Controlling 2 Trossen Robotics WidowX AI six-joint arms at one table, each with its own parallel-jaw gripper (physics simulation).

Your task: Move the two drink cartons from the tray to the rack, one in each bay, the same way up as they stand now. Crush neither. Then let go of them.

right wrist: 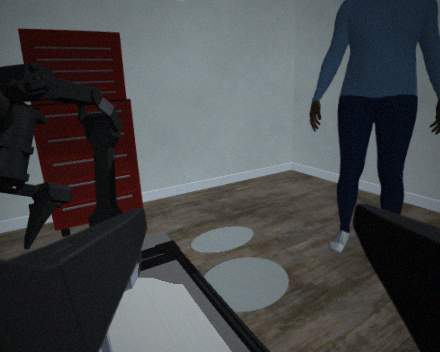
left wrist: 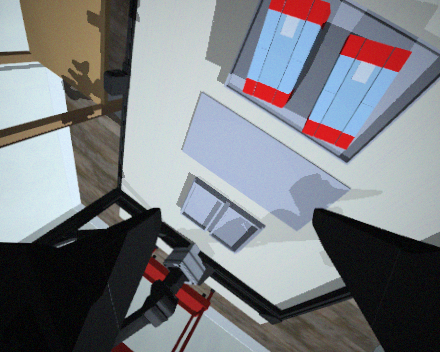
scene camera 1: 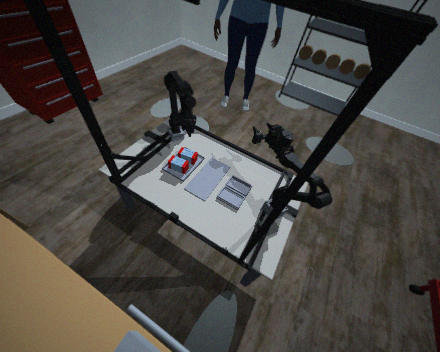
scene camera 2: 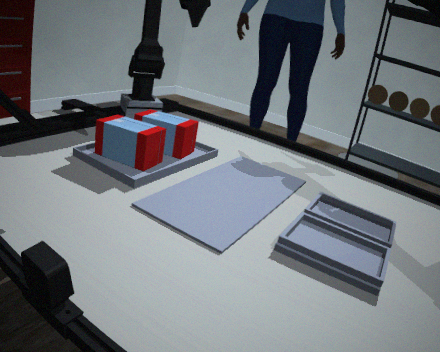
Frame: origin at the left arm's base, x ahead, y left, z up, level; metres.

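Seen in the pictures: left gripper, fingertip midpoint: [left wrist: 237, 215] [scene camera 1: 191, 134] [scene camera 2: 192, 14]; right gripper, fingertip midpoint: [right wrist: 249, 216] [scene camera 1: 260, 124]; left arm's base at its link origin: [scene camera 1: 175, 130] [scene camera 2: 141, 98]; right arm's base at its link origin: [left wrist: 178, 273].
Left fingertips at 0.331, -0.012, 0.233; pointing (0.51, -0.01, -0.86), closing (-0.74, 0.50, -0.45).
Offsets run from my left fingertips to a thing's top centre, as dx, dy, dz. "pt": to the spot under its first point.
Two light-blue drink cartons with red ends rest side by side, a gap between them, their long sides level. The nearer carton @(-0.014, -0.083, -0.214) [scene camera 1: 178, 164] [scene camera 2: 120, 141] [left wrist: 282, 52] and the farther carton @(-0.066, +0.005, -0.214) [scene camera 1: 188, 155] [scene camera 2: 170, 128] [left wrist: 356, 95] are in the shallow grey tray @(-0.039, -0.034, -0.272) [scene camera 2: 105, 168] [left wrist: 314, 75]. The grey rack @(+0.308, +0.185, -0.268) [scene camera 1: 233, 197] [scene camera 2: 327, 265] [left wrist: 217, 217] has two bays, both empty. My left gripper [left wrist: 237, 215] is open and empty, high above the table beyond the tray in scene camera 1. My right gripper [scene camera 1: 261, 133] [right wrist: 249, 216] is open and empty, raised beyond the table's far edge, away from the cartons.
A thin flat grey panel [scene camera 1: 207, 180] [scene camera 2: 220, 205] [left wrist: 250, 145] lies between tray and rack. Black frame beams edge the table, with a black block @(pt +0.354, -0.236, -0.236) [scene camera 2: 47, 272] [left wrist: 116, 82] on one. A person [scene camera 1: 247, 45] stands behind the table, near a shelf unit and a red drawer cabinet [scene camera 1: 52, 60].
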